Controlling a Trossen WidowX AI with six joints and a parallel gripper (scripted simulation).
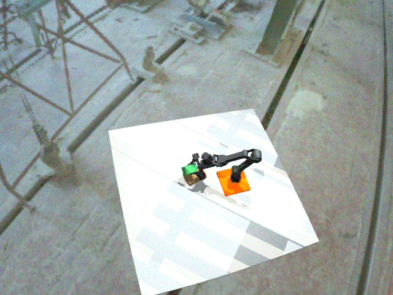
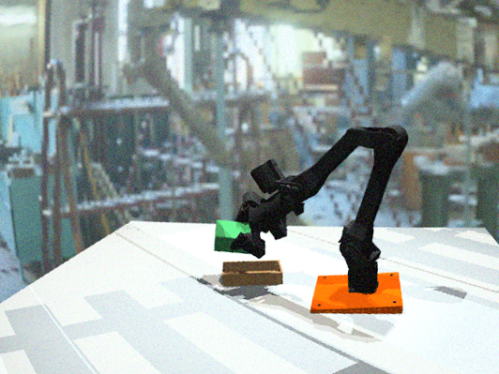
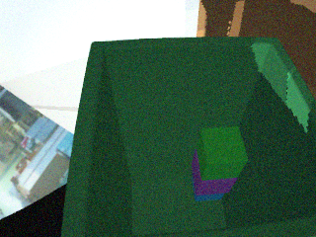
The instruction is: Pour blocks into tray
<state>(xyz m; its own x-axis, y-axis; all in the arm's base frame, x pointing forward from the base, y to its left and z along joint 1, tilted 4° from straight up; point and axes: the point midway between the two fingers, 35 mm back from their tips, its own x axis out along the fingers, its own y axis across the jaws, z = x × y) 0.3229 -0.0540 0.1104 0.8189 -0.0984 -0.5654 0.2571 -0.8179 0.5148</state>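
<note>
My gripper tip is now 20 mm short of the blue block, 20 mm to the right of it and 10 mm above it. The rest, counted from my gripper tip: purple block (10 mm ahead, 20 mm to the left, 10 mm below); green square cup (10 mm ahead, 10 mm to the left, 10 mm above); green block (10 mm to the left, 10 mm below).
</note>
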